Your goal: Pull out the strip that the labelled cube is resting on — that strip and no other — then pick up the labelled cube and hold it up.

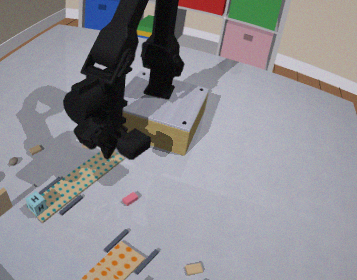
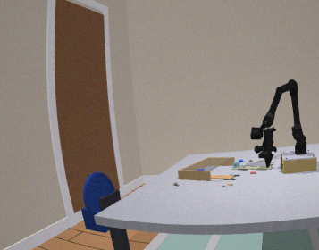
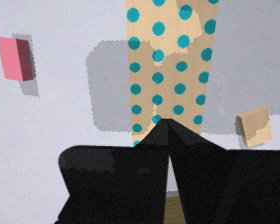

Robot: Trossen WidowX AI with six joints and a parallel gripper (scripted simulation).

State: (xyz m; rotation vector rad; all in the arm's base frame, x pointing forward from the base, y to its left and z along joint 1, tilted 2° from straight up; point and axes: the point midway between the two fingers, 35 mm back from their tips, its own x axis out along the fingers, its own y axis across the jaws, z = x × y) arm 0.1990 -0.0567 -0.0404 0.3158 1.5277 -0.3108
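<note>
Now: the dotted strip 9 cm ahead of my gripper tip and 4 cm to the right of it. From my gripper tip the other things lie so: pink block (9 cm ahead, 8 cm to the left); then teal cube (19 cm ahead, 8 cm to the right, 2 cm above).
</note>
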